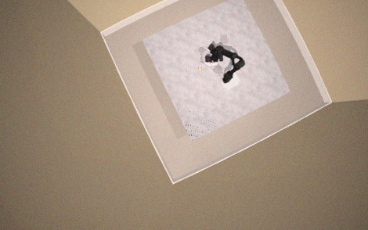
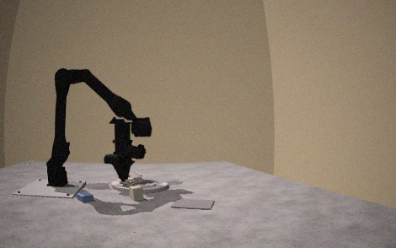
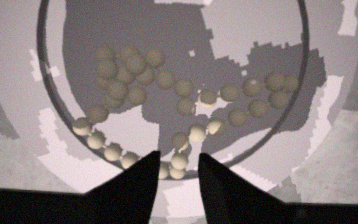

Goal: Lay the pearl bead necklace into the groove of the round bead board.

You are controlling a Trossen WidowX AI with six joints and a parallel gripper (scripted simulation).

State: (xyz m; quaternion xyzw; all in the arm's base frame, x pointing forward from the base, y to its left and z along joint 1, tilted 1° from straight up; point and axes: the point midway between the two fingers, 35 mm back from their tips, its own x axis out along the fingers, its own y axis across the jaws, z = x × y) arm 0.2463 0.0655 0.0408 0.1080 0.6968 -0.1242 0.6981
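Now: the round bead board 5 cm ahead of my gripper tip, 1 cm to the right of it and 1 cm below it. The rest, counted from my gripper tip: flat grey plate (24 cm to the right, 20 cm ahead, 1 cm below); cream cube (18 cm to the right, 5 cm ahead); blue block (21 cm to the right, 10 cm behind, 1 cm below).
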